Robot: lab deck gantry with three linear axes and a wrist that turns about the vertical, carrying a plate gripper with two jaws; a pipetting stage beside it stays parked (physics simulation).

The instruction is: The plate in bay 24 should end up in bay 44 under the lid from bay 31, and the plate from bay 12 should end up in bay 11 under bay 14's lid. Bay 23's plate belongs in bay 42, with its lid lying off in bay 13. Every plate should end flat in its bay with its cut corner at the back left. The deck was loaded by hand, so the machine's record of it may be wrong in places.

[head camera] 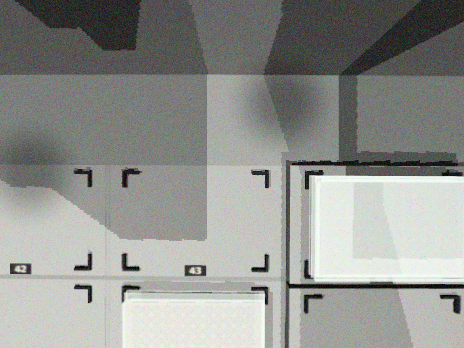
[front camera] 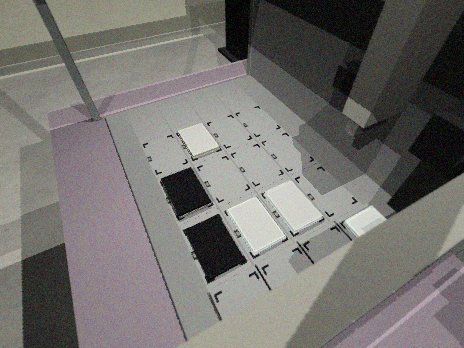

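Pixels of known places: gripper, fingertip midpoint: (front camera: pixel 412 200); robot's base, origin of the base link: (front camera: pixel 144 145).
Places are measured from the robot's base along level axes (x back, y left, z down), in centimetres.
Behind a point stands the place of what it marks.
A white plate (front camera: pixel 365 220) @[y 36.2, x -51.5, z -3.1 cm] (head camera: pixel 400 225) @[y 36.7, x -56.1, z -3.1 cm] sits in bay 44, with a pale lid-like top; its outline looks double at the left edge in the head view. By the grid, a black plate (front camera: pixel 186 193) @[y 4.1, x -24.2, z -1.6 cm] is in bay 12 and a second black piece (front camera: pixel 216 247) @[y 4.5, x -40.2, z -0.8 cm] in bay 13. A white plate (front camera: pixel 256 225) @[y 14.7, x -40.1, z -1.4 cm] lies in bay 23. Bays 11, 31, 24 and 42 show bare markings; the visible part of bay 14 does too. My gripper (front camera: pixel 369 134) shows as a dark shape below the gantry column, high at the back right; its jaws cannot be made out. Cut corners are too small to tell.
Another white plate (front camera: pixel 293 206) @[y 25.3, x -40.0, z -1.4 cm] (head camera: pixel 195 325) @[y 27.5, x -39.4, z -1.4 cm] lies in bay 33, in front of bay 43. A cream plate (front camera: pixel 198 139) @[y 15.0, x -7.0, z -1.4 cm] lies in bay 21. A pale frame beam (front camera: pixel 320 295) @[y 1.4, x -62.0, z -40.0 cm] crosses the front right and hides part of the front bays. The gantry column (front camera: pixel 395 60) @[y 28.8, x -45.2, z -38.5 cm] stands at the back right.
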